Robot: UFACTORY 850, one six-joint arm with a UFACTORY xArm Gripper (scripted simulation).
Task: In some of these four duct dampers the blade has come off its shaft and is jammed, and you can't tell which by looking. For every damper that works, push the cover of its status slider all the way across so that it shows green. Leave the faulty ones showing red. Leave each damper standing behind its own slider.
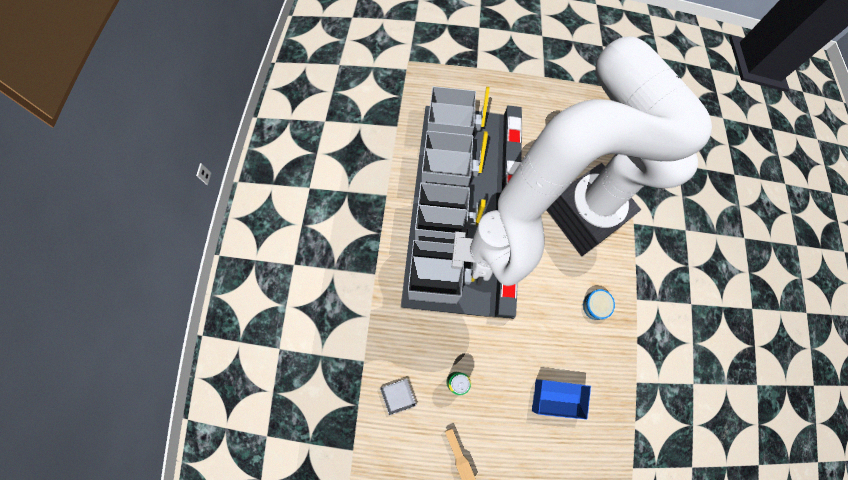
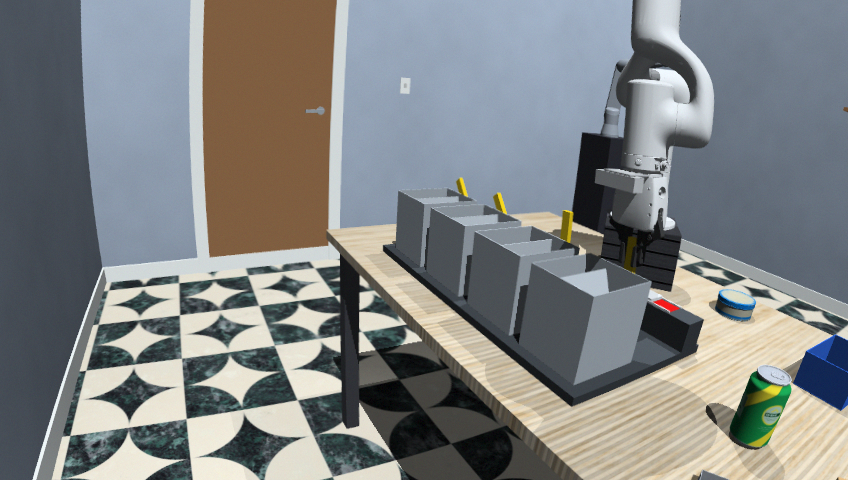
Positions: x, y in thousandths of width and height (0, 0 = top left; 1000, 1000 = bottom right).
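There's a blue-rimmed tin, which you'd find in image 1 (706, 636) and in image 2 (864, 634). I can also see a damper in image 1 (508, 568), and that damper is in image 2 (685, 701) as well. Another damper appears in image 1 (524, 245) and again in image 2 (488, 451). Then I see a damper that's in image 1 (522, 349) and in image 2 (531, 511). And there's a damper in image 1 (514, 405), which image 2 (590, 559) shows too.
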